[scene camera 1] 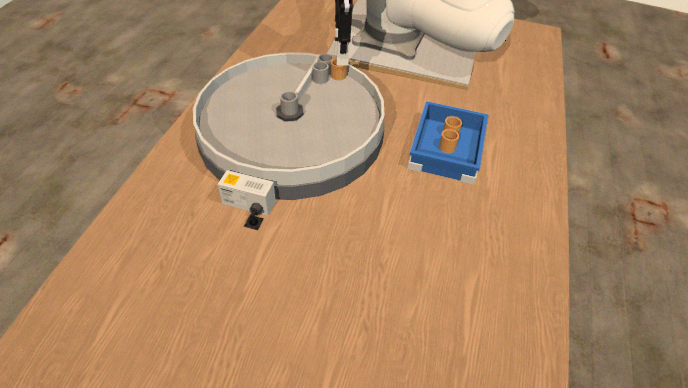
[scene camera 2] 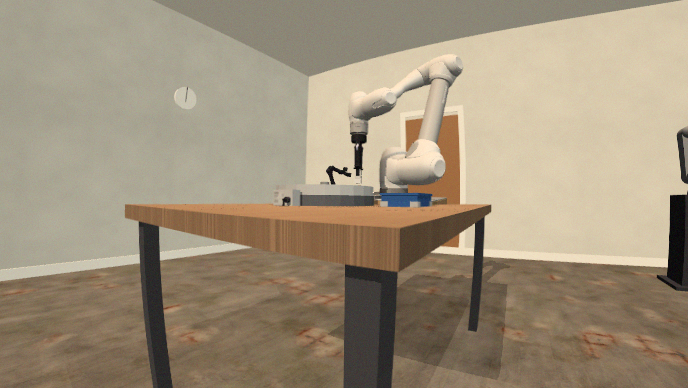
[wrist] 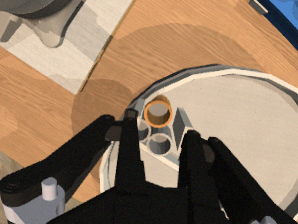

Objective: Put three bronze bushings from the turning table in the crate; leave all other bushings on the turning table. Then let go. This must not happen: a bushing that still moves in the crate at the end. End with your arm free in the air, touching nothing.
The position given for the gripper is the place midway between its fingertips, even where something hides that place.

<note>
In view: the gripper [wrist: 159, 113], a grey turning table [wrist: 246, 114] and a crate [scene camera 2: 387, 199].
</note>
